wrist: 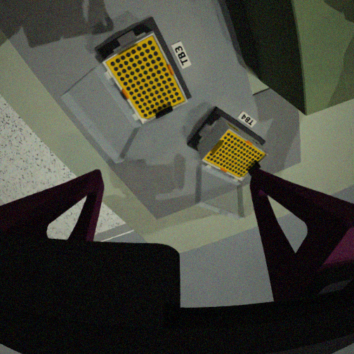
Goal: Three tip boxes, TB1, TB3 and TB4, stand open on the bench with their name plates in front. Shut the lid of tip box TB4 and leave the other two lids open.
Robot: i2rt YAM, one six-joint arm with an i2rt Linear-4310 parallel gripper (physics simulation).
Observation:
I see my gripper [176,177], a dark base piece [218,122] and a grey mat [160,168].

